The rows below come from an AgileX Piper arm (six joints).
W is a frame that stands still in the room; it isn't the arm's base.
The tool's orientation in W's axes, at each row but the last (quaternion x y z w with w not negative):
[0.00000 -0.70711 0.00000 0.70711]
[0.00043 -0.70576 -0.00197 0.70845]
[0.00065 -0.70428 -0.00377 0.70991]
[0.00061 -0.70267 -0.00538 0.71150]
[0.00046 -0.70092 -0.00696 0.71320]
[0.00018 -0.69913 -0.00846 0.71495]
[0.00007 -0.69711 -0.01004 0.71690]
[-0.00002 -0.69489 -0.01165 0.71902]
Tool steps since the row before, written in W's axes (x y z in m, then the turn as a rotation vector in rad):
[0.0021 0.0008 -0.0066 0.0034 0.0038 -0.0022]
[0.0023 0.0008 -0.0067 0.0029 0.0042 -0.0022]
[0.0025 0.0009 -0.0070 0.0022 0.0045 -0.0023]
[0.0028 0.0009 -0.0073 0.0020 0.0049 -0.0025]
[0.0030 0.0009 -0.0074 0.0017 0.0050 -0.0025]
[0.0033 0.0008 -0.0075 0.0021 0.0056 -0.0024]
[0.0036 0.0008 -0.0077 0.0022 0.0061 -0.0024]
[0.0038 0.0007 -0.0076 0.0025 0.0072 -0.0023]
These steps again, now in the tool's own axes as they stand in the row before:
[-0.0066 0.0008 -0.0021 -0.0022 0.0038 -0.0034]
[-0.0067 0.0008 -0.0023 -0.0022 0.0042 -0.0029]
[-0.0070 0.0009 -0.0026 -0.0023 0.0045 -0.0022]
[-0.0073 0.0009 -0.0029 -0.0025 0.0049 -0.0020]
[-0.0074 0.0009 -0.0031 -0.0025 0.0050 -0.0017]
[-0.0074 0.0007 -0.0035 -0.0024 0.0056 -0.0021]
[-0.0076 0.0007 -0.0038 -0.0024 0.0061 -0.0022]
[-0.0075 0.0006 -0.0040 -0.0023 0.0072 -0.0025]

